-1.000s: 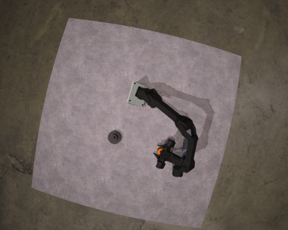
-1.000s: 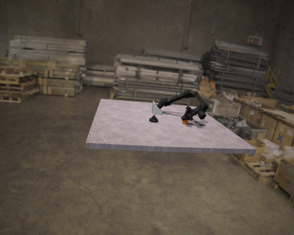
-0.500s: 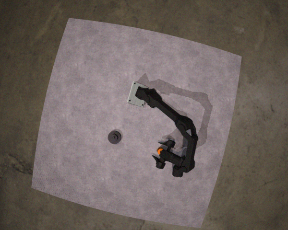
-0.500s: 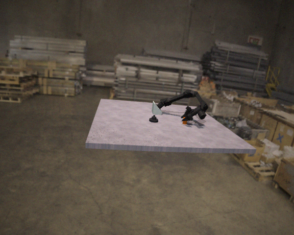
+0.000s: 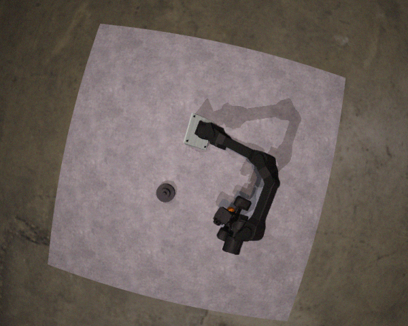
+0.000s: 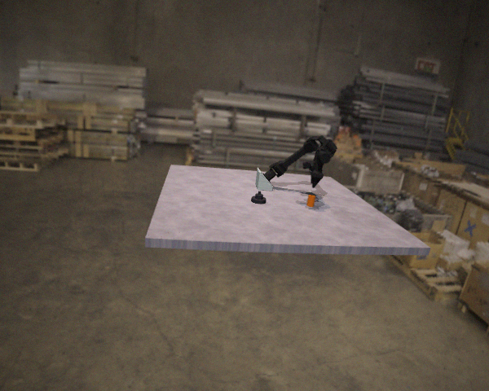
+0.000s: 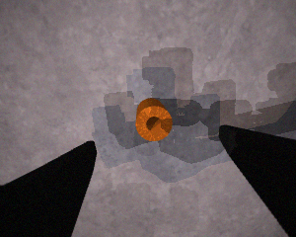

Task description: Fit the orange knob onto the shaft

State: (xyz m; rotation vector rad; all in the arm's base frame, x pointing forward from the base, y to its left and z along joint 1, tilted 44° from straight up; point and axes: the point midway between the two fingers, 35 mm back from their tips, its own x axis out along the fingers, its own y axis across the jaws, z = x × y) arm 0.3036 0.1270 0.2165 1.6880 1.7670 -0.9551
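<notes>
My gripper tip is 9 cm above the orange knob and 1 cm to the right of it. Round my gripper tip: dark pedestal: 30 cm to the right, 9 cm below, 2 cm ahead.
</notes>
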